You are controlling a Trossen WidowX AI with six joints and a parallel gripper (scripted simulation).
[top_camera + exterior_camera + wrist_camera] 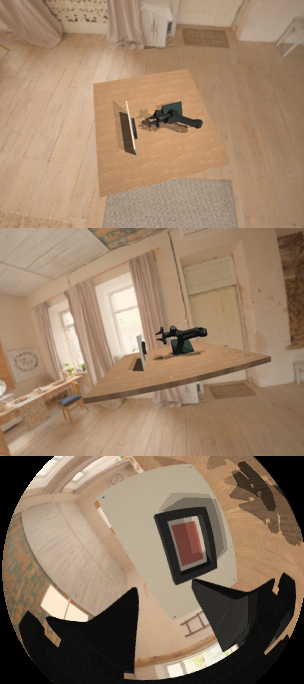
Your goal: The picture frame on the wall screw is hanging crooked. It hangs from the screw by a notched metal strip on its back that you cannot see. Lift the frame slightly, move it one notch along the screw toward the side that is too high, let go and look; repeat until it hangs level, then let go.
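Right now the picture frame is 15 cm ahead of my gripper tip, 3 cm to the left of it and 9 cm below it. Also, from my gripper tip: wall panel 16 cm ahead, 3 cm to the left, 10 cm below.
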